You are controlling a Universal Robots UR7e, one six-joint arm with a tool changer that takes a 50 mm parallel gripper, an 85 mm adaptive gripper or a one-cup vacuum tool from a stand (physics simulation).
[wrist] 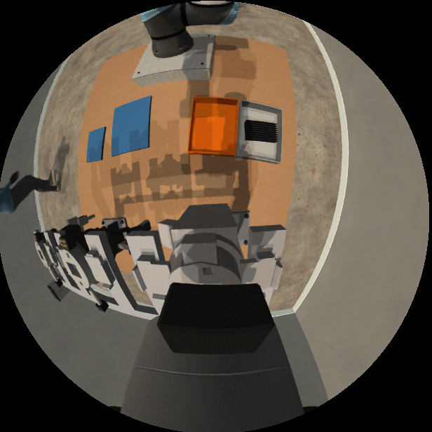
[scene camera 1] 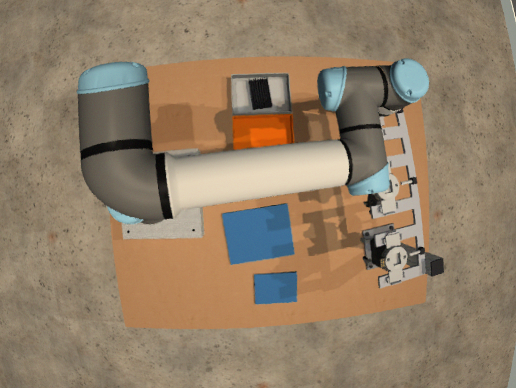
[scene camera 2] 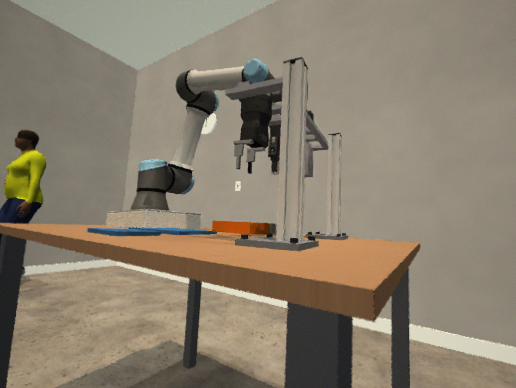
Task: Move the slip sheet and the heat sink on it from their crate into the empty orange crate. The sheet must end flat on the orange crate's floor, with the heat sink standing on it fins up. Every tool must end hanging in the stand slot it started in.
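Frame: origin at the arm's base, x right, y back, z down, level; metres.
Where they show: arm's base, origin of the base link: [scene camera 2: 150, 212].
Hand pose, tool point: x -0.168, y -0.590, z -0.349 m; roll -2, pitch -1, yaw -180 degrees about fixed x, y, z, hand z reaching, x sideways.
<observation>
Things, the pixels of their centre, and the offset from my tool point. "pt": a spot on its surface instead.
- heat sink, body centre: [scene camera 1: 260, 93] dx -0.136, dy +0.219, dz +0.391 m
- pale slip sheet, body centre: [scene camera 1: 261, 95] dx -0.132, dy +0.215, dz +0.407 m
- grey crate, surface spot: [scene camera 1: 289, 95] pt dx -0.118, dy +0.128, dz +0.377 m
- orange crate, body centre: [scene camera 1: 263, 137] [scene camera 2: 241, 227] dx +0.010, dy +0.224, dz +0.389 m
- vacuum tool, body centre: [scene camera 2: 298, 162] dx +0.018, dy -0.016, dz +0.145 m
The heat sink [scene camera 1: 260, 93] [wrist: 261, 131] is black and stands fins up on the pale slip sheet [scene camera 1: 277, 94] [wrist: 262, 149] in the grey crate [scene camera 1: 289, 95] [wrist: 280, 135]. The orange crate [scene camera 1: 242, 131] [scene camera 2: 240, 227] [wrist: 210, 142] beside it is empty. No gripper shows on the arm. The wrist is over the stand slot at the crate end, where the vacuum tool [scene camera 2: 309, 162] [wrist: 207, 260] hangs; whether they are coupled is hidden. The 85 mm gripper [scene camera 1: 395, 257] [scene camera 2: 244, 162] and the 50 mm gripper [scene camera 1: 389, 187] [scene camera 2: 274, 160] hang in their slots.
The stand [scene camera 1: 407, 145] [scene camera 2: 292, 150] runs along the table edge with its posts and slot arms close to the wrist. Two blue mats [scene camera 1: 255, 237] [scene camera 1: 270, 287] [wrist: 131, 130] [wrist: 95, 145] lie on the table. The forearm passes above the table between crates and mats.
</observation>
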